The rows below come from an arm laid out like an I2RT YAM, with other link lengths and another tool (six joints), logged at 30 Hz.
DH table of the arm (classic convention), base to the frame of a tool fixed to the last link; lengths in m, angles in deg. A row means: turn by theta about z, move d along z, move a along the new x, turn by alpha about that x. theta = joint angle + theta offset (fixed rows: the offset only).
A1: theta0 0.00, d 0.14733, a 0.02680, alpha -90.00
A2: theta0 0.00, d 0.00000, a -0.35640, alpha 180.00
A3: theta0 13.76, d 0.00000, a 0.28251, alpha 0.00
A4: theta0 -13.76, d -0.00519, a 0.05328, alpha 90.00
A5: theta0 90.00, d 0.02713, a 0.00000, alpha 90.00
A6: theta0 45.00, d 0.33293, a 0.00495, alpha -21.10
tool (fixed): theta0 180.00, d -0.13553, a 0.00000, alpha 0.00
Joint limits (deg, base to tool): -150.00..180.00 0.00..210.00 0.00..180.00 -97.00..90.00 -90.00..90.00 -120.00..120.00
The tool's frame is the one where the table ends.
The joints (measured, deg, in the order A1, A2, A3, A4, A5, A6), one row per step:
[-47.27, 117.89, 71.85, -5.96, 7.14, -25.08]
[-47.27, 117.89, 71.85, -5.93, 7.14, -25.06]
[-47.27, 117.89, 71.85, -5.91, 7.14, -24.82]
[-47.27, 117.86, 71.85, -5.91, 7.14, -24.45]
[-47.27, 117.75, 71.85, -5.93, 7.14, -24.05]
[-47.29, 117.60, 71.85, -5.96, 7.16, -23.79]
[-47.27, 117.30, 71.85, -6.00, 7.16, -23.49]
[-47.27, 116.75, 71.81, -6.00, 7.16, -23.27]
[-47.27, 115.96, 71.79, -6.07, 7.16, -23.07]
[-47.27, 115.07, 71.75, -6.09, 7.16, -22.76]
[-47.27, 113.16, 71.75, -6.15, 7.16, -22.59]
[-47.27, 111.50, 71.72, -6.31, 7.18, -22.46]
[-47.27, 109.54, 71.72, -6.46, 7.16, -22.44]
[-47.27, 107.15, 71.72, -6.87, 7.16, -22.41]
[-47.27, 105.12, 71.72, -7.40, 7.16, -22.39]
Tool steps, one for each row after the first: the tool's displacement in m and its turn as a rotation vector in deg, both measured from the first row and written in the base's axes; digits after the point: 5 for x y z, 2 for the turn. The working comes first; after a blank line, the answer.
Tool pose at each row, in the base's axes (x y z in m, rotation vector in deg; the steps are taken from these numbers as rounded here):
[0.37869, -0.47124, 0.12060, 161.18, 30.85, 14.31]
[0.37874, -0.47132, 0.12069, 161.16, 30.82, 14.35]
[0.37860, -0.47143, 0.12071, 161.22, 30.53, 14.53]
[0.37831, -0.47154, 0.12096, 161.31, 30.07, 14.81]
[0.37798, -0.47163, 0.12194, 161.36, 29.57, 15.15]
[0.37752, -0.47184, 0.12333, 161.33, 29.19, 15.39]
[0.37744, -0.47177, 0.12617, 161.18, 28.81, 15.79]
[0.37722, -0.47178, 0.13137, 160.79, 28.47, 16.30]
[0.37694, -0.47170, 0.13891, 160.22, 28.12, 16.93]
[0.37654, -0.47161, 0.14744, 159.56, 27.63, 17.73]
[0.37606, -0.47127, 0.16638, 157.93, 27.16, 19.13]
[0.37493, -0.47029, 0.18224, 156.63, 26.79, 20.21]
[0.37364, -0.46882, 0.20129, 154.98, 26.52, 21.46]
[0.37098, -0.46597, 0.22362, 153.16, 26.21, 22.78]
[0.36792, -0.46268, 0.24177, 151.78, 25.97, 23.77]

[0.00005, -0.00008, 0.00009, -0.01, -0.03, -0.02]
[-0.00009, -0.00019, 0.00011, 0.05, -0.17, -0.20]
[-0.00038, -0.00030, 0.00036, 0.15, -0.39, -0.49]
[-0.00071, -0.00039, 0.00134, 0.21, -0.67, -0.80]
[-0.00117, -0.00060, 0.00273, 0.20, -0.88, -1.04]
[-0.00125, -0.00053, 0.00557, 0.10, -1.22, -1.25]
[-0.00147, -0.00054, 0.01077, -0.19, -1.68, -1.41]
[-0.00175, -0.00046, 0.01831, -0.64, -2.27, -1.56]
[-0.00215, -0.00037, 0.02684, -1.14, -3.01, -1.79]
[-0.00263, -0.00003, 0.04578, -2.42, -4.38, -1.90]
[-0.00376, 0.00095, 0.06164, -3.44, -5.46, -1.99]
[-0.00505, 0.00242, 0.08069, -4.73, -6.74, -1.97]
[-0.00771, 0.00527, 0.10302, -6.16, -8.12, -1.95]
[-0.01077, 0.00856, 0.12117, -7.23, -9.17, -1.95]

